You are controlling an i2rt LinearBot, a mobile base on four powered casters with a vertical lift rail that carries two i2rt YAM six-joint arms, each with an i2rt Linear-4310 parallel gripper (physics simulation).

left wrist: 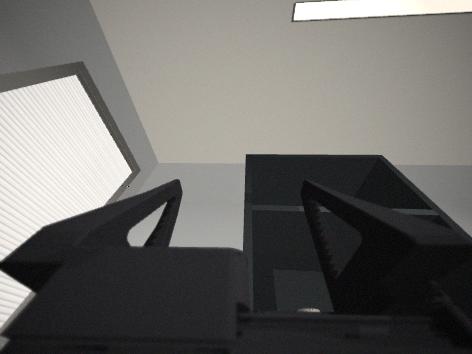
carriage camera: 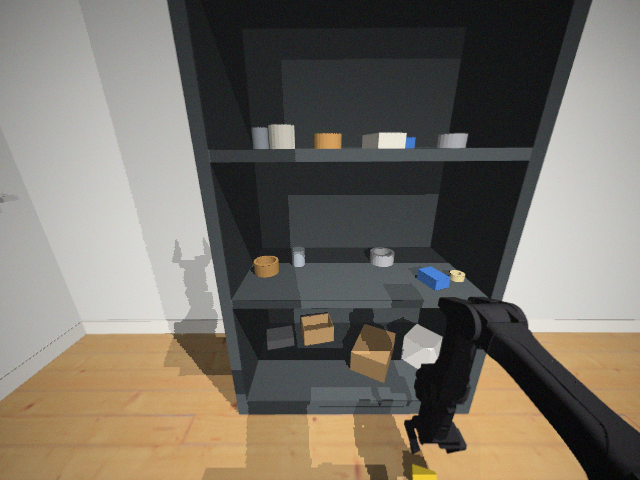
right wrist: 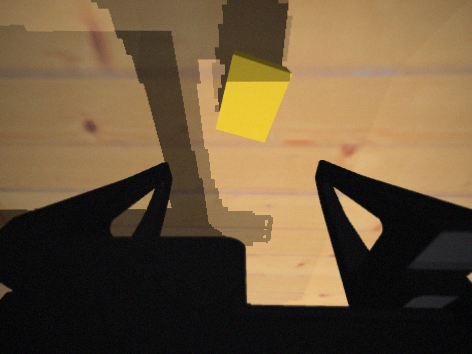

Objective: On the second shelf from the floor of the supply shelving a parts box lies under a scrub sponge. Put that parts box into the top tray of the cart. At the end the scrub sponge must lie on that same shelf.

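Frame: origin at the left arm's base, x ahead, y left, z up, level; centimetres.
Seen in the pictures: left gripper, fingertip midpoint: point(left wrist: 241, 186); right gripper, fingertip midpoint: point(carriage camera: 429, 451) point(right wrist: 242, 169).
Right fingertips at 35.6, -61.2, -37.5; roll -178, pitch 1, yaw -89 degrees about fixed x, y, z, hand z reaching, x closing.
Pixels of each thing's middle, then the offset from my right fingertips to it, as dx, dy, dz.
- blue block, body centre: point(carriage camera: 432, 278) +33.8, -10.4, +35.9
- yellow block, body centre: point(right wrist: 250, 98) -0.6, -0.9, -17.2
- orange ring, body centre: point(carriage camera: 266, 266) +43.2, +51.5, +36.4
- clear cup, body centre: point(carriage camera: 298, 256) +49.8, +39.4, +37.4
- grey ring, body centre: point(carriage camera: 381, 256) +51.8, +3.7, +36.3
- dark box, body centre: point(carriage camera: 280, 337) +54.8, +50.6, -9.4
- white faceted object, body centre: point(carriage camera: 421, 347) +43.2, -15.7, -5.4
The supply shelving point(carriage camera: 210, 206) point(left wrist: 248, 235) is dark grey. On its second shelf from the floor point(carriage camera: 341, 284), a blue block point(carriage camera: 433, 277) lies at the right, beside a small pale yellow ring. I cannot tell whether it is the parts box or the sponge; nothing lies on top of it. A yellow block point(carriage camera: 423, 472) point(right wrist: 252, 105) lies on the floor in front of the shelving, beyond the right fingertips in the right wrist view. My right gripper point(carriage camera: 436, 447) point(right wrist: 242, 169) is open and empty, pointing down. My left gripper point(left wrist: 241, 186) is open and empty, tilted up. The cart does not show.
An orange ring point(carriage camera: 266, 266), a clear cup point(carriage camera: 298, 257) and a grey ring point(carriage camera: 382, 256) stand on the same shelf. Below are brown boxes point(carriage camera: 317, 330) point(carriage camera: 369, 361), a dark box point(carriage camera: 280, 337) and a white faceted object point(carriage camera: 421, 346). The shelf above point(carriage camera: 361, 155) holds several containers.
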